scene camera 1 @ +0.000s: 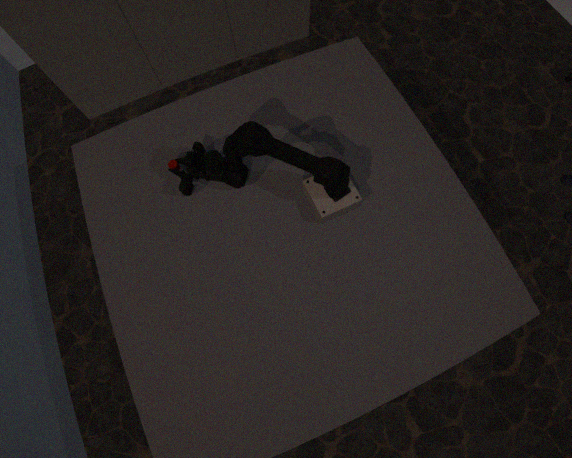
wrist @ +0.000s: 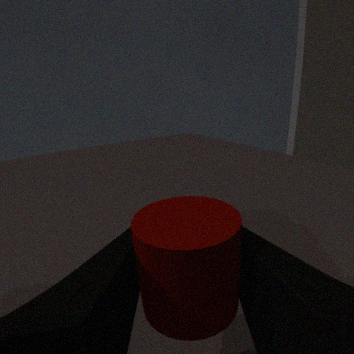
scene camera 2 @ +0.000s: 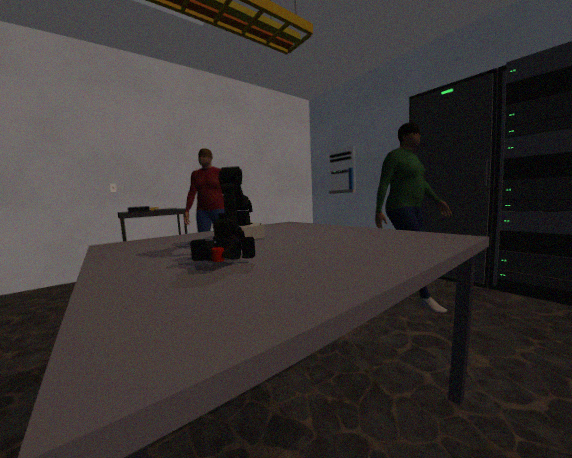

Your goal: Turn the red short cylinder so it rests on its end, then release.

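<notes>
The red short cylinder [scene camera 1: 172,164] [scene camera 2: 217,254] [wrist: 188,265] is upright, with a flat round end facing up, as the wrist view shows. My gripper [scene camera 1: 173,165] [scene camera 2: 218,254] [wrist: 185,236] is shut on it, with one dark finger on each side. The arm reaches out low and roughly level over the table. In the scene camera 2 view the cylinder is at or very near the table top; whether its lower end touches the table is too dark and small to tell.
The grey table [scene camera 1: 310,310] [scene camera 2: 280,310] carries the arm's pale base plate [scene camera 1: 324,202] [scene camera 2: 254,231]. The table's far edge and corner show beyond the cylinder in the wrist view. Two people, in red [scene camera 2: 206,187] and green [scene camera 2: 406,175], stand beyond the table.
</notes>
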